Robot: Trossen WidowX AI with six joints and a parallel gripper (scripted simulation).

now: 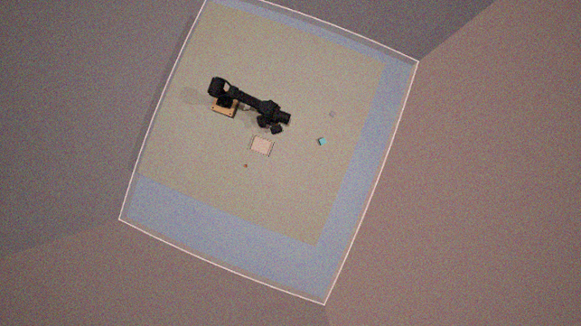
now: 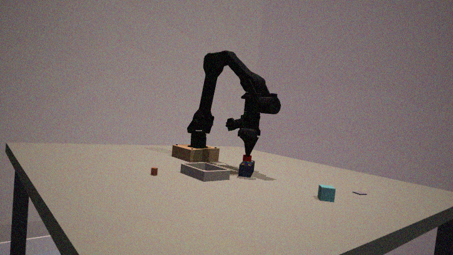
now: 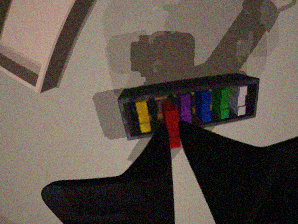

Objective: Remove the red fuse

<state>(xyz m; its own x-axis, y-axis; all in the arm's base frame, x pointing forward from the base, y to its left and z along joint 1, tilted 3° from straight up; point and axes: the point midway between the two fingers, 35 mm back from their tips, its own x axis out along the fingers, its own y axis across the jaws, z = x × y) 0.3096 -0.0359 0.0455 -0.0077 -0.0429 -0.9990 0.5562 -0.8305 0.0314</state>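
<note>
Right now my gripper tip is 1 cm short of the yellow fuse, 2 cm to the left of it and 4 cm above it. Also, from my gripper tip: grey tray 4 cm behind, 16 cm to the right, 6 cm below; then teal cube 32 cm ahead, 4 cm to the right, 5 cm below; then red fuse 1 cm below.
</note>
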